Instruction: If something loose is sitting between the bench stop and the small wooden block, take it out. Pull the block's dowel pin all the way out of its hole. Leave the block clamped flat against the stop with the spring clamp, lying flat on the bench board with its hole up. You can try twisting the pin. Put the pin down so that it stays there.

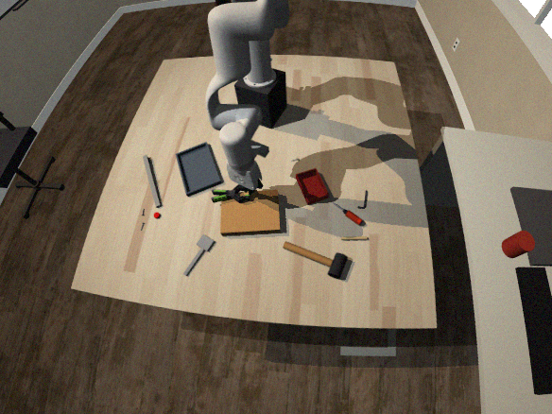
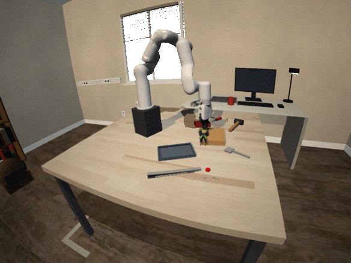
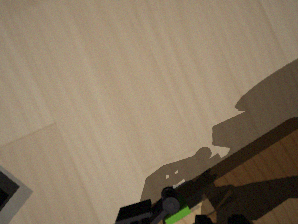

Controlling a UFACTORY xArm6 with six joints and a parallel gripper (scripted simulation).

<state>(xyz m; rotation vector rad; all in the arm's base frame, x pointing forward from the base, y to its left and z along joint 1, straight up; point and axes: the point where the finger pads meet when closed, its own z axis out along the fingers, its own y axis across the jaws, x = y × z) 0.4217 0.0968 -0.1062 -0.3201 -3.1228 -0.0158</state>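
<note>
Right now the dowel pin is 2 cm below my hand. Also, from my hand: tan bench board (5 cm ahead, 1 cm to the left, 7 cm below); small wooden block (5 cm below); red bin (10 cm behind, 19 cm to the left, 8 cm below).
</note>
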